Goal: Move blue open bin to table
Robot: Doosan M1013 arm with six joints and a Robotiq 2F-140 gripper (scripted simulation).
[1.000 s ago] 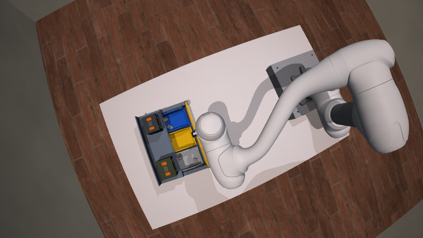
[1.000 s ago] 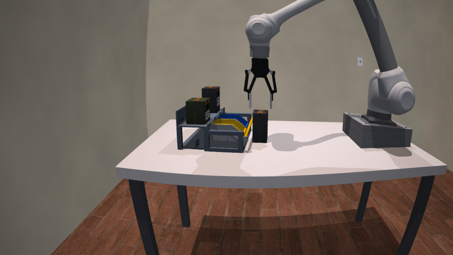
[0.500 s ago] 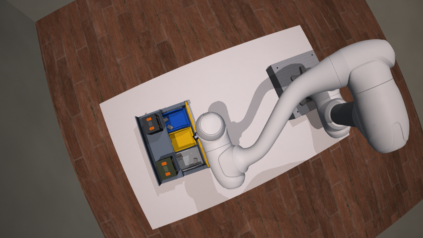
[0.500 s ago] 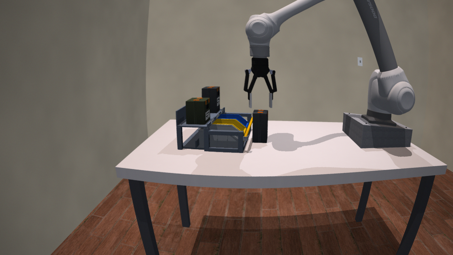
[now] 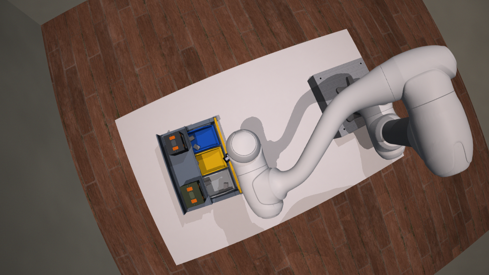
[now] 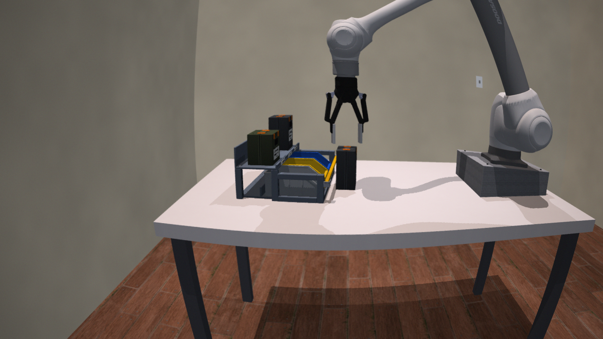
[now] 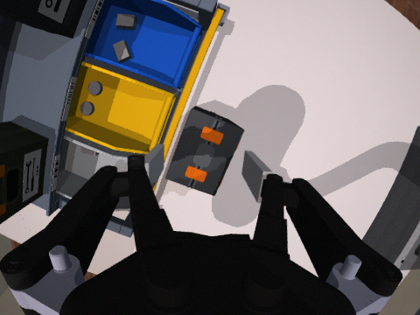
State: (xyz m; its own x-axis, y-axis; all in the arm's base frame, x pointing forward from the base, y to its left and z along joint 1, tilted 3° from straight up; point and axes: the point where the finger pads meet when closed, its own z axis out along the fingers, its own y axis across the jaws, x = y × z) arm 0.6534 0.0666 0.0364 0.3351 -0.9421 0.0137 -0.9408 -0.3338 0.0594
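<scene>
The black box is 110 mm below my hand. Also, from my hand: yellow bar: 50 mm ahead, 110 mm below; blue open bin: 160 mm ahead, 100 mm to the right, 130 mm below; yellow bin: 150 mm ahead, 10 mm to the left, 130 mm below.
</scene>
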